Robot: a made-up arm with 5 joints.
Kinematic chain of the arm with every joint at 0, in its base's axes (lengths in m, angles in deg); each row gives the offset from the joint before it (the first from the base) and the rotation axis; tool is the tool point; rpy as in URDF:
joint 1: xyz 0.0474 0 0.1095 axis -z
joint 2: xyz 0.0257 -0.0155 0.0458 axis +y
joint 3: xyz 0.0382 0 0.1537 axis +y
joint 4: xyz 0.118 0 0.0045 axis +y
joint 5: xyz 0.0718 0.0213 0 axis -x
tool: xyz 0 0 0 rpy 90 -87.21 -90
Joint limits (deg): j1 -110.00..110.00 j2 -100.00..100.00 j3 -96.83..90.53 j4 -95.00..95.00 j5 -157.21..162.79
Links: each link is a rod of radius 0.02 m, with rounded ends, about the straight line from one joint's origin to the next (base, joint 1, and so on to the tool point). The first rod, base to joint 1, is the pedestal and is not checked.
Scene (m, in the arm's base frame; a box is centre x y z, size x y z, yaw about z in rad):
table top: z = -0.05
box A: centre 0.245 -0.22 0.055 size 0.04 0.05 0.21 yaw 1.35
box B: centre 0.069 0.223 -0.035 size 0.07 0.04 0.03 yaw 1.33
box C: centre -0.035 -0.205 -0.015 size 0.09 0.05 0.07 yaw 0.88
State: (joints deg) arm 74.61 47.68 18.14 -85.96 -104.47
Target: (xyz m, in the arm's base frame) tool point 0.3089 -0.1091 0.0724
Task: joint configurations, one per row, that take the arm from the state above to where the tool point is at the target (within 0.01 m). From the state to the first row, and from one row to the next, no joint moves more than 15 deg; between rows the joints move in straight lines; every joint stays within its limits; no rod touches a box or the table.
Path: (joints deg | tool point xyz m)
1: 60.36 38.24 12.15 -87.47 -108.98 | 0.1943 -0.2464 0.2076
2: 46.11 28.80 6.16 -88.97 -113.50 | 0.2420 -0.1939 0.2658
3: 31.86 19.35 0.16 -90.48 -118.01 | 0.2618 -0.1264 0.3204
4: 17.62 9.91 -5.83 -91.99 -122.53 | 0.2497 -0.0582 0.3680
5: 3.37 0.47 -11.82 -93.49 -127.04 | 0.2090 -0.0037 0.4057
6: -10.88 -8.97 -17.81 -95.00 -131.56 | 0.1494 0.0255 0.4313
7: -3.94 5.79 -11.76 -91.51 -126.14 | 0.2333 0.0186 0.3923
8: 3.00 20.55 -5.72 -88.02 -120.72 | 0.2988 -0.0074 0.3287
9: 9.94 35.30 0.33 -84.53 -115.31 | 0.3355 -0.0446 0.2477
10: 16.88 50.06 6.38 -81.04 -109.89 | 0.3384 -0.0822 0.1587
11: 23.82 64.82 12.42 -77.54 -104.47 | 0.3089 -0.1091 0.0724

